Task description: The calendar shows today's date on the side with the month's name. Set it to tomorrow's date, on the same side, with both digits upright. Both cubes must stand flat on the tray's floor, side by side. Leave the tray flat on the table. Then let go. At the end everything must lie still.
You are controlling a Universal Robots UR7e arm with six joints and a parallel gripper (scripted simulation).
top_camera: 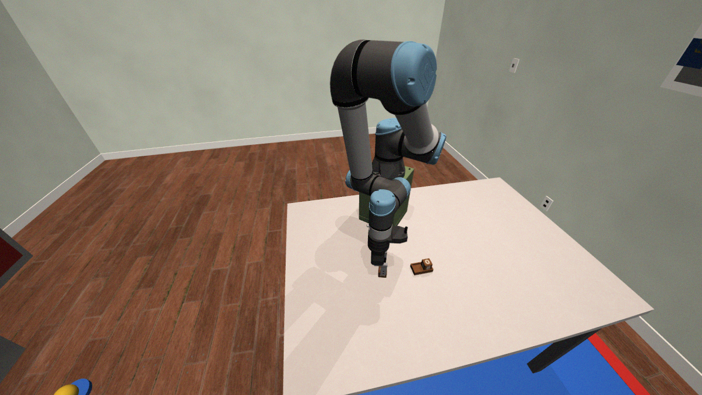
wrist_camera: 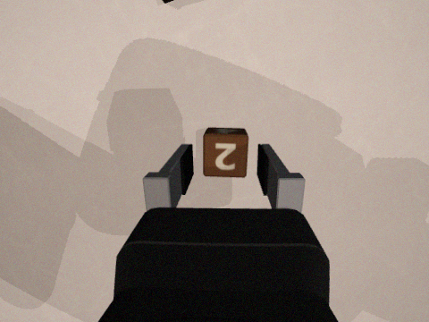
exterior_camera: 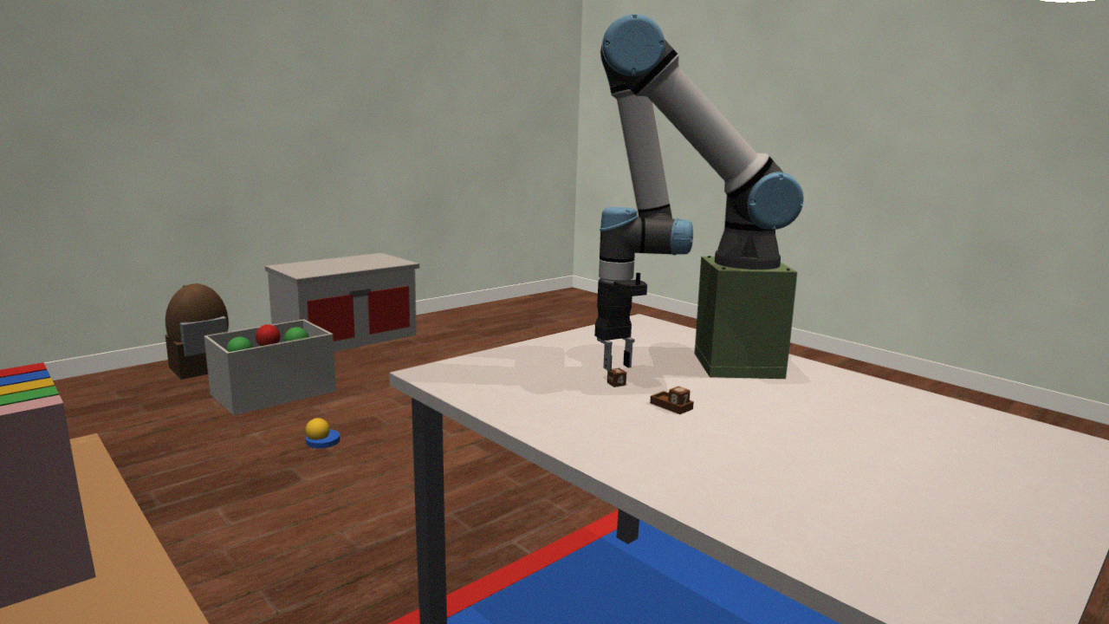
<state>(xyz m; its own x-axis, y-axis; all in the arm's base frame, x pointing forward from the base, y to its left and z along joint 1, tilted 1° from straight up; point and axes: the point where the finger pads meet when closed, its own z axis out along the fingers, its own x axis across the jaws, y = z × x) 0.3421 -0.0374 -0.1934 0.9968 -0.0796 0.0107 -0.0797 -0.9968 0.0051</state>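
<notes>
My gripper is now 40 mm above the brown cube.
</notes>
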